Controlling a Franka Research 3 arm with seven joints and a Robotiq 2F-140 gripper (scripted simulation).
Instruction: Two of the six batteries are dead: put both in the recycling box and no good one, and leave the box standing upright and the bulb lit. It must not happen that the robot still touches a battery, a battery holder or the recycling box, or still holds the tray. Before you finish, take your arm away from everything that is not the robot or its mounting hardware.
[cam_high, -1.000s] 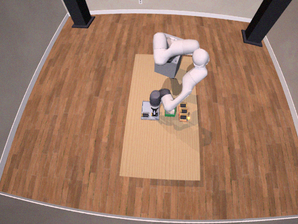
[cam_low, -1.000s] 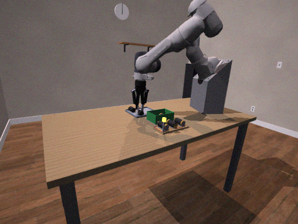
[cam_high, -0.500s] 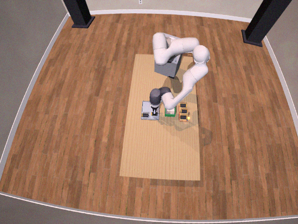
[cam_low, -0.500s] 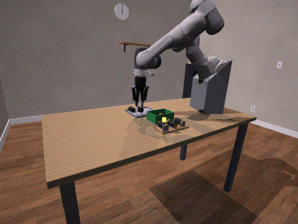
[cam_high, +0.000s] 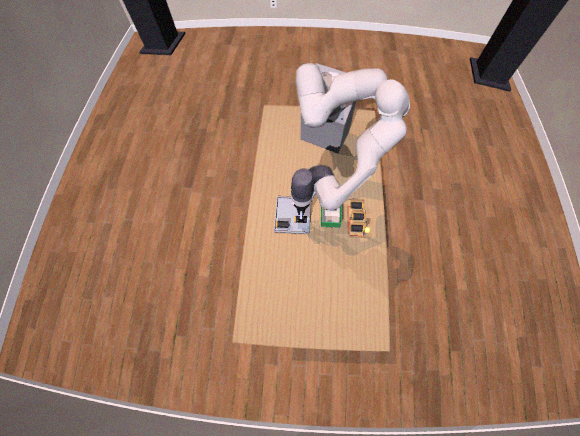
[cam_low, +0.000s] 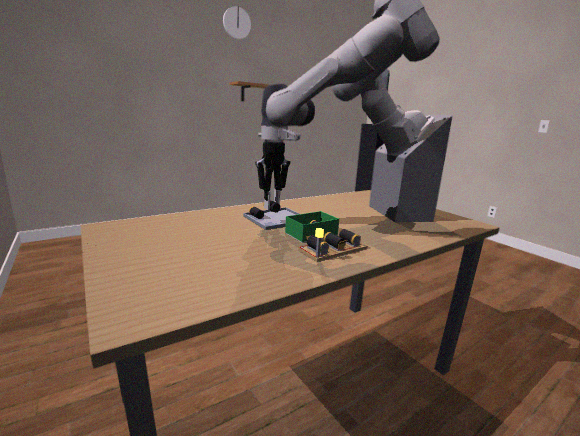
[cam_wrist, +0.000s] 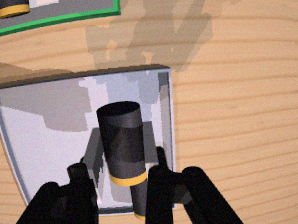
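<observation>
The green recycling box lies 90 mm behind my hand, 140 mm to the left of it and 80 mm below it. Round my hand: grey tray (40 mm behind, 50 mm to the right, 90 mm below).
</observation>
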